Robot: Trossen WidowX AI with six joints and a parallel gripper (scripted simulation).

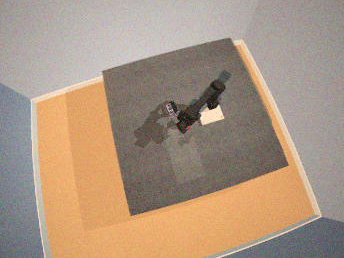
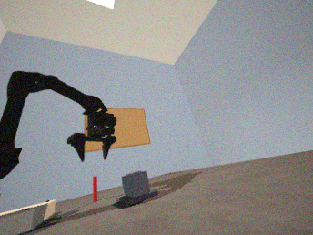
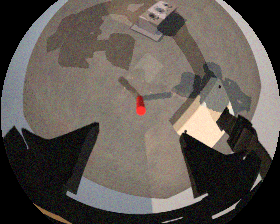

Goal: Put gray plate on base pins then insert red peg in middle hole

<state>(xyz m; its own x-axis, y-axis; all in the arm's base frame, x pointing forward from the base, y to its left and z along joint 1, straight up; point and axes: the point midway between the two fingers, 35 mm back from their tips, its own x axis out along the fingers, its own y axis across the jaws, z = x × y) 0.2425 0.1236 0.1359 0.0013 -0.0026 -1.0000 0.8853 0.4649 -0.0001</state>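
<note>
Now: gripper tip 10 cm above the red peg. Round my gripper tip: gray plate (19 cm to the right, 9 cm below, 9 cm ahead); then base (19 cm to the right, 13 cm below, 9 cm ahead).
</note>
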